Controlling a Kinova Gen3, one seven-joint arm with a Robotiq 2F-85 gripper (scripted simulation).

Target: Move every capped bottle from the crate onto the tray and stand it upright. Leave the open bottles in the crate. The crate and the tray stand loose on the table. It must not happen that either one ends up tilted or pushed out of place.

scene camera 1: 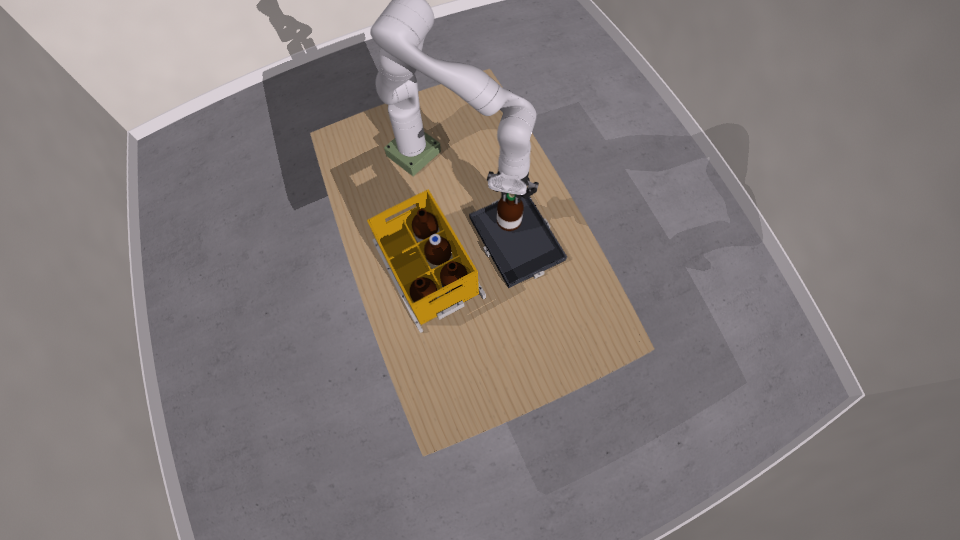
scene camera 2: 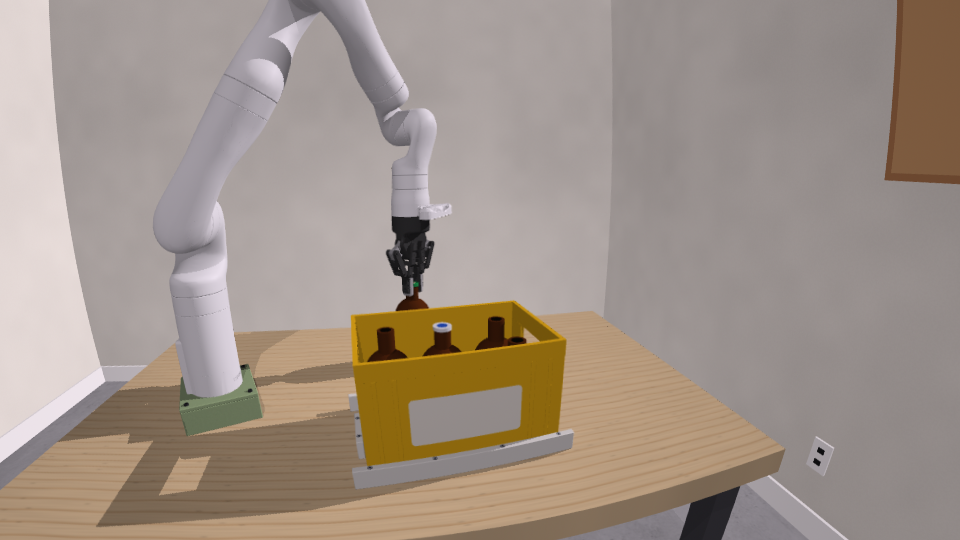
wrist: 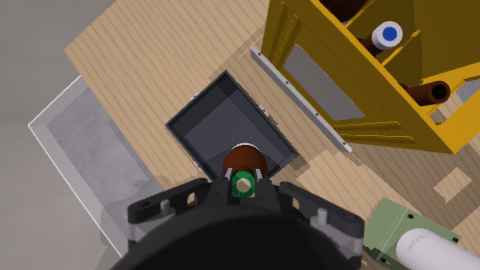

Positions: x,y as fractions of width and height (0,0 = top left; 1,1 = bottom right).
Labels:
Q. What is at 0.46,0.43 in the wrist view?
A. A dark tray.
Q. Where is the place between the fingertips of my gripper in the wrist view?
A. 0.51,0.65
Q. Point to a dark tray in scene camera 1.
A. At 0.55,0.46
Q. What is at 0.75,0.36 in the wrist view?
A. A yellow crate.

